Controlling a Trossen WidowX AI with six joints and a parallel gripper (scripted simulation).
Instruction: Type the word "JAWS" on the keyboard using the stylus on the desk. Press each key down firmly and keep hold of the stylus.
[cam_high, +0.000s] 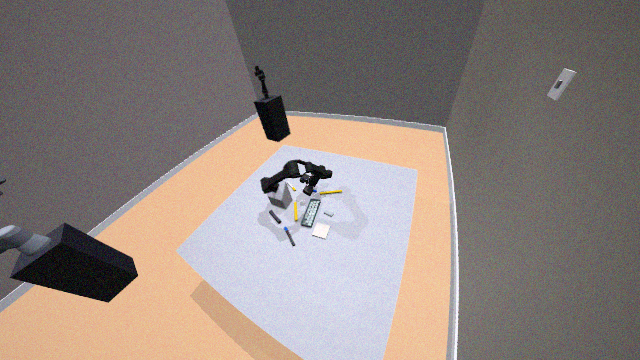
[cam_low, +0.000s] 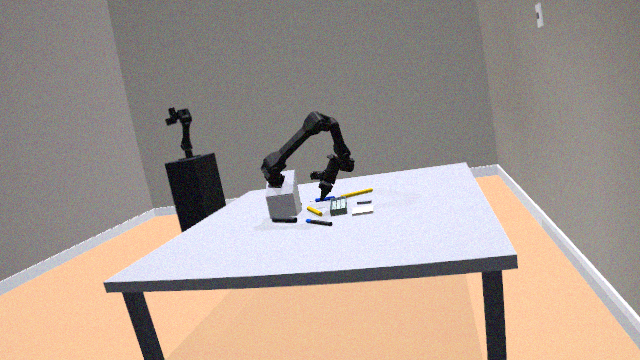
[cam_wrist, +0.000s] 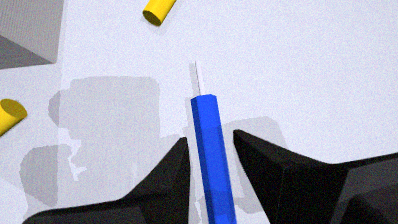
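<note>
Right now the stylus is 1 cm behind my gripper tip. Round my gripper tip: grey block 24 cm ahead, 10 cm to the right; grey stylus tip 5 cm behind, 1 cm to the right; white marker 13 cm behind, 3 cm to the right.
</note>
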